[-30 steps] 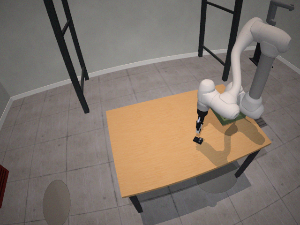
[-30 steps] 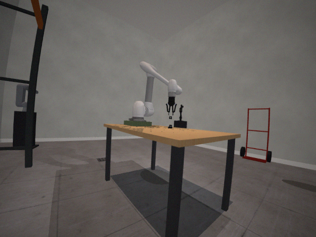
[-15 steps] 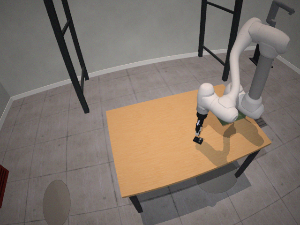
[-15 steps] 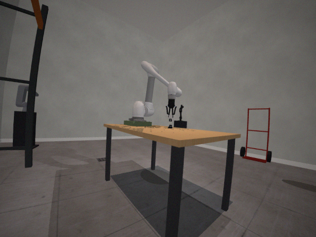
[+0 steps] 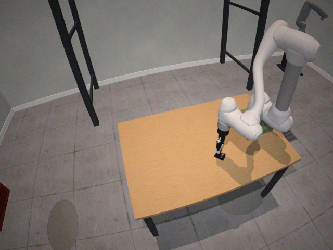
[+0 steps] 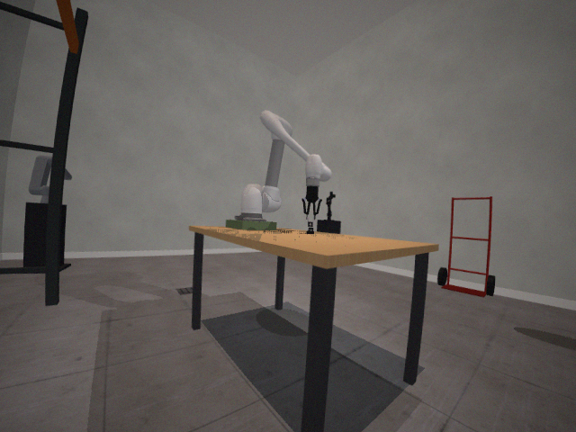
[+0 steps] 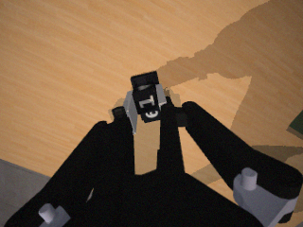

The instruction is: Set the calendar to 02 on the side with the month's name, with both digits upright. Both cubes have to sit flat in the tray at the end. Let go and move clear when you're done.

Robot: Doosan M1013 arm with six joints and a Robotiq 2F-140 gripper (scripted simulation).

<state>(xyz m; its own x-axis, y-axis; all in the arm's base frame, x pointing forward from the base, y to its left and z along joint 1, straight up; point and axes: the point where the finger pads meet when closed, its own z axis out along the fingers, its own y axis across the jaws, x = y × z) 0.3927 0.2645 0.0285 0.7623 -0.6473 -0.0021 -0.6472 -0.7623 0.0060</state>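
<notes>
Right now my hand is 30 mm above the black number cube.
</notes>
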